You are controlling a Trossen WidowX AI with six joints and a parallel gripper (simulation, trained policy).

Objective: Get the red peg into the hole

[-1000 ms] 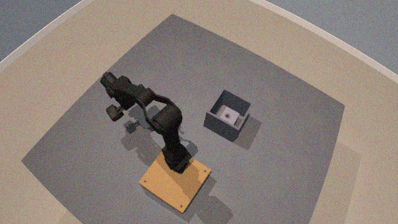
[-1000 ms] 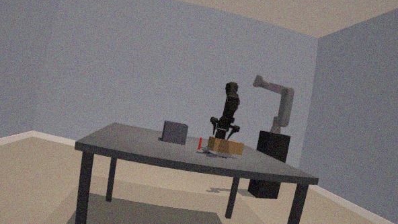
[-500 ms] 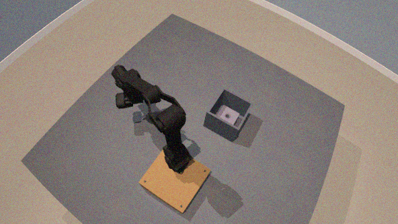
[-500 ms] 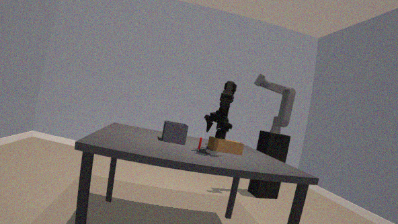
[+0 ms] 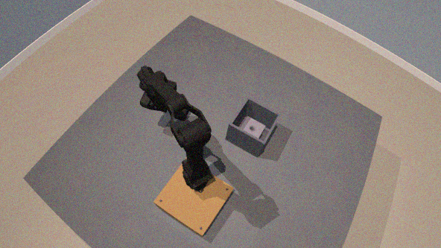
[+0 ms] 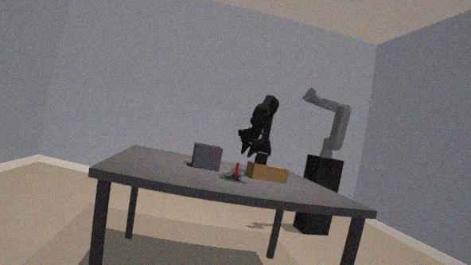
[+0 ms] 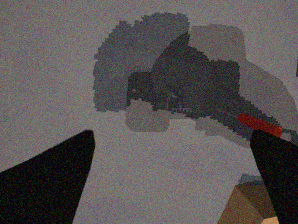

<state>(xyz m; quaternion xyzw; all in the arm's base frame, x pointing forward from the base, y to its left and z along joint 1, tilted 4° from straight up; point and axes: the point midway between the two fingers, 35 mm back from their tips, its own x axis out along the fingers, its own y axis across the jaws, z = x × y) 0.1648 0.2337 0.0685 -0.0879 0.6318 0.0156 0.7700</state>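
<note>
The red peg is 120 mm to the right of my gripper tip and 100 mm below it. The rest, counted from my gripper tip: pale plate (150 mm ahead, 310 mm to the right, 90 mm below).
</note>
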